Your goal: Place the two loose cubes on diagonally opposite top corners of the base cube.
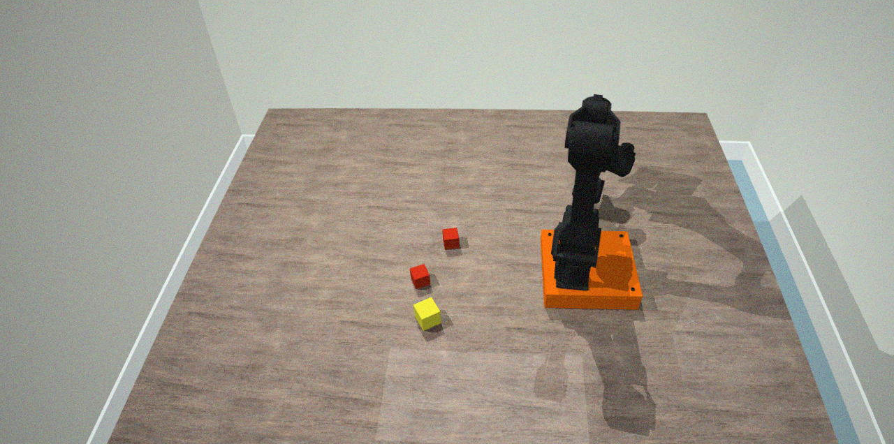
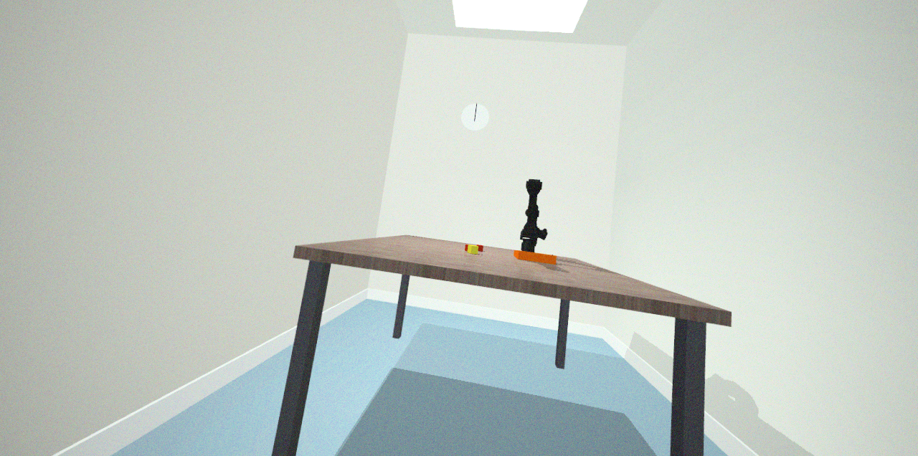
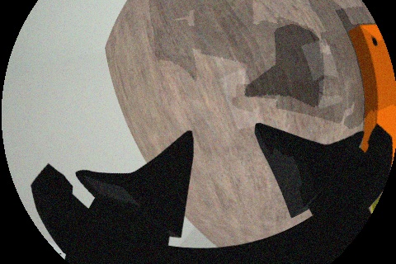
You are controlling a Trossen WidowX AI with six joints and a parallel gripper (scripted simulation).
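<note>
My gripper tip is 330 mm short of the yellow base cube, 430 mm to the right of it and 30 mm above it.
</note>
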